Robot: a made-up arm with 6 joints.
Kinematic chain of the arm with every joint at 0, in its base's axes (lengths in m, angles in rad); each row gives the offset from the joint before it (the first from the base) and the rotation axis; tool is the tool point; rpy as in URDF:
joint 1: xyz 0 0 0.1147 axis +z
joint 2: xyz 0 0 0 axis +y
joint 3: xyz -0.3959 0 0.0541 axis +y
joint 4: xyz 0.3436 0 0.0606 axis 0.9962 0 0.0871
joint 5: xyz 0 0 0 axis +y
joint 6: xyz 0.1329 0 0.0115 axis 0.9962 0 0.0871
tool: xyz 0 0 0 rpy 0 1.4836 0
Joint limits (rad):
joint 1: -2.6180..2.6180
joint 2: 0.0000..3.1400
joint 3: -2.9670..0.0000
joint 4: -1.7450..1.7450
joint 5: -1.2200..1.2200
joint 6: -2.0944..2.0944
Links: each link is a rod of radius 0.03 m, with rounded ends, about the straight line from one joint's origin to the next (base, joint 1, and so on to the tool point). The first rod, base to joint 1, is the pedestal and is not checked.
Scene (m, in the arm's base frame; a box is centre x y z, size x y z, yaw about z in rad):
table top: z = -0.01
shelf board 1: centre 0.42 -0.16 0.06 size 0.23 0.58 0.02 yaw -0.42
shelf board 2: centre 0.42 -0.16 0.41 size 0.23 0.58 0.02 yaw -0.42
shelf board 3: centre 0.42 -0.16 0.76 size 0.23 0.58 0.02 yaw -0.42
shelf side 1: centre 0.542 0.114 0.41 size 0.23 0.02 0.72 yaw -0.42
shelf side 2: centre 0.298 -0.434 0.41 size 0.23 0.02 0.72 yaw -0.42
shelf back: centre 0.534 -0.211 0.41 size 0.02 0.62 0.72 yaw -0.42
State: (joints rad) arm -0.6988 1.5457 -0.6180 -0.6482 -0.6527 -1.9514
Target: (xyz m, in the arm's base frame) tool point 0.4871 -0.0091 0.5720
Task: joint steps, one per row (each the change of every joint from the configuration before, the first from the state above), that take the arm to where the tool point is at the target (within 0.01 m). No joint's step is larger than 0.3 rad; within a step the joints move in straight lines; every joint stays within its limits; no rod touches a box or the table.
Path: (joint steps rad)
1: -0.0955 -0.2308 0.1780 0.0250 0.0047 0.0000
2: -0.0955 -0.2308 0.1781 0.0249 0.0046 0.0000
3: -0.0955 -0.2308 0.1780 0.0250 0.0047 0.0000
4: 0.2691 0.0339 -0.2006 -0.0488 -0.0569 0.0000
5: 0.2691 0.0339 -0.2007 -0.0489 -0.0568 0.0000
6: 0.2691 0.0338 -0.2006 -0.0488 -0.0568 0.0000
7: 0.2692 0.0339 -0.2006 -0.0488 -0.0568 0.0000
8: -0.1103 0.2611 -0.2202 0.0634 0.0624 0.0000
9: -0.1103 0.2610 -0.2202 0.0635 0.0625 0.0000

